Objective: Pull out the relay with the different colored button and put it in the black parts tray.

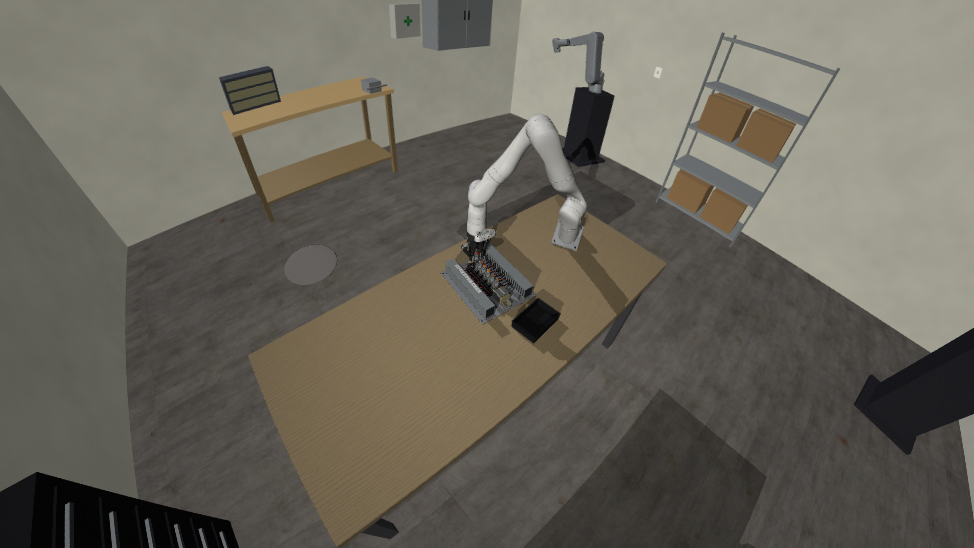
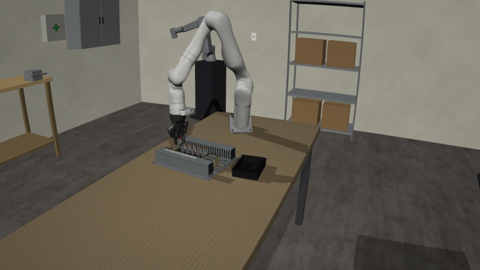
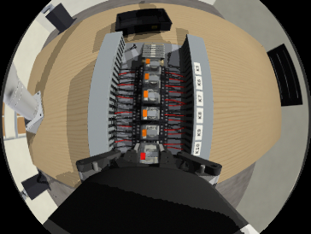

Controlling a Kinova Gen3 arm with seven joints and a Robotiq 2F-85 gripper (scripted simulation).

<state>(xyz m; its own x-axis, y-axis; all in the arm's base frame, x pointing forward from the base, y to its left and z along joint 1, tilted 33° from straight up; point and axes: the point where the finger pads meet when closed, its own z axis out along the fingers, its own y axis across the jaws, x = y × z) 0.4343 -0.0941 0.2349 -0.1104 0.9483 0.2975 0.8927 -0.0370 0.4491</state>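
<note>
Now: the relay 1 cm below my hand. Also, from my hand: black parts tray: 35 cm to the left, 8 cm behind, 6 cm below.
</note>
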